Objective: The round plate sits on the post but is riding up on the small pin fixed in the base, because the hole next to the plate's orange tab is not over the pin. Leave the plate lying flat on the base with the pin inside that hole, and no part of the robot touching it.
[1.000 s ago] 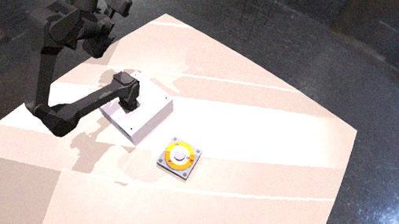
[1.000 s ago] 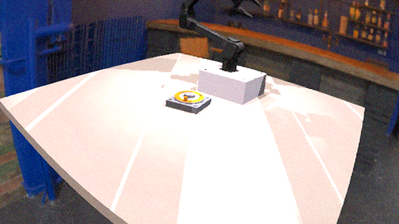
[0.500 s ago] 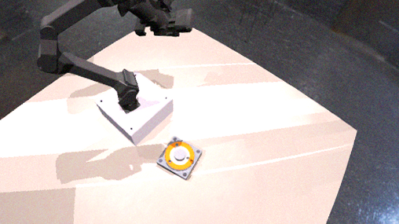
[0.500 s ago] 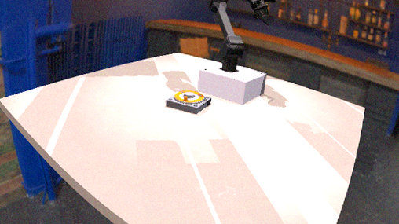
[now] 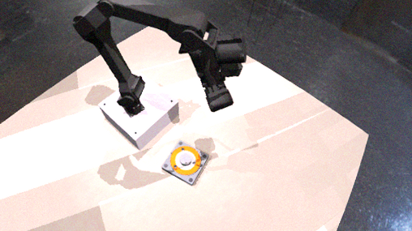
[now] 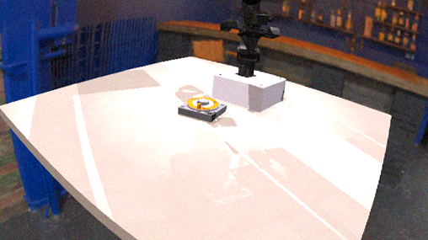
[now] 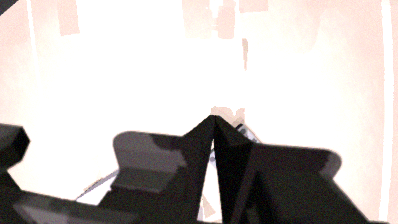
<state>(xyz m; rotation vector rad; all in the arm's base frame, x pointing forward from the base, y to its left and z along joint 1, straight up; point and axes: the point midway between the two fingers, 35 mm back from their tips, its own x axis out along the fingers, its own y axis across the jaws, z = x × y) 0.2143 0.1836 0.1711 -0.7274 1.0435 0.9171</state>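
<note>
My gripper tip is now 6 cm short of the round plate, 14 cm to the left of it and 20 cm above it.
</note>
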